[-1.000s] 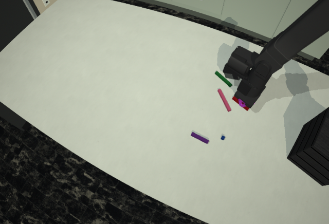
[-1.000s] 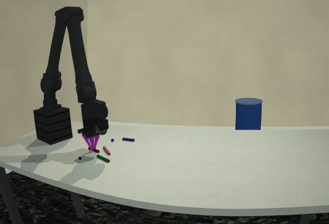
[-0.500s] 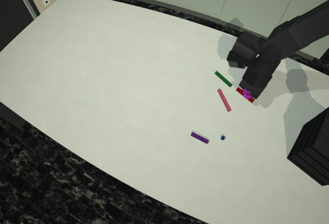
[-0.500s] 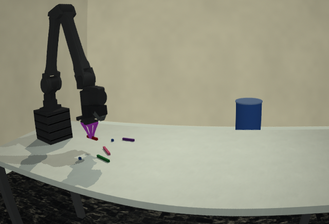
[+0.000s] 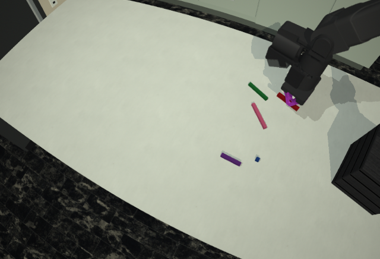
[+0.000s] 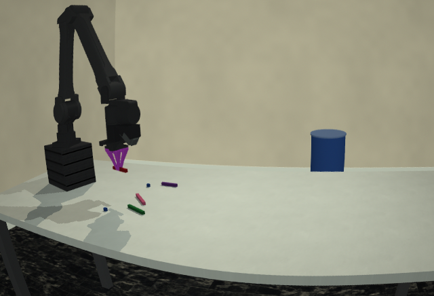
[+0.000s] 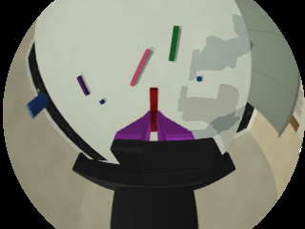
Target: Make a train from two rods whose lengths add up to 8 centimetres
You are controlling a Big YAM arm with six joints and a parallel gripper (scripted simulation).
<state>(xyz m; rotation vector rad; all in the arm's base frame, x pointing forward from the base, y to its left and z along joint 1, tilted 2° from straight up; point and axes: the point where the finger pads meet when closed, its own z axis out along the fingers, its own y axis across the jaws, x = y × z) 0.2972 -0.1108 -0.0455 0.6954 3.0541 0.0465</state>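
The purple rod is 17 cm to the left of my hand, 11 cm ahead of it and 10 cm below it. Also, from my hand: pink rod 10 cm below, 6 cm ahead; then green rod 10 cm below, 9 cm to the right, 8 cm ahead; then red rod 1 cm ahead.
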